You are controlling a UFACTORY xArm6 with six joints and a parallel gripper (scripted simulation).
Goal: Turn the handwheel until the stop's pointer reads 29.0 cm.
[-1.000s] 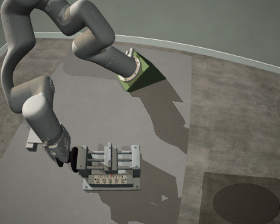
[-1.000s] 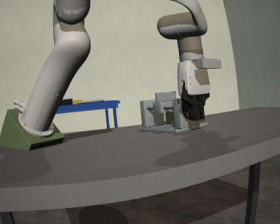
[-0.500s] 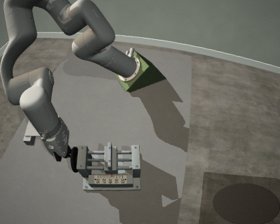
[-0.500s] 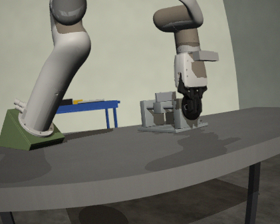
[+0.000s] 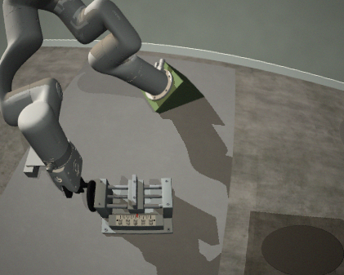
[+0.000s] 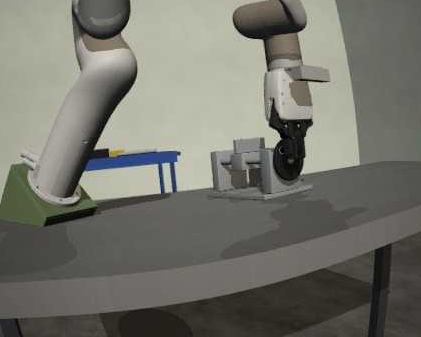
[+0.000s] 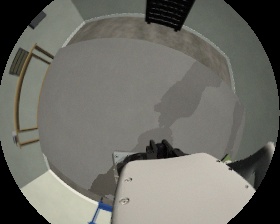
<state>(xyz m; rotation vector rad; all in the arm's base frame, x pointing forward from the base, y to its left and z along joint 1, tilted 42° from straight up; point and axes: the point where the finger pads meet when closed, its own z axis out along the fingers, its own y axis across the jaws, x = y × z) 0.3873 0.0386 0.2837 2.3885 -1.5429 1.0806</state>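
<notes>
Right now my hand is 2 cm to the right of the black handwheel and 1 cm above it. Also, from my hand: movable stop (1 cm behind, 16 cm to the left, 1 cm below).
</notes>
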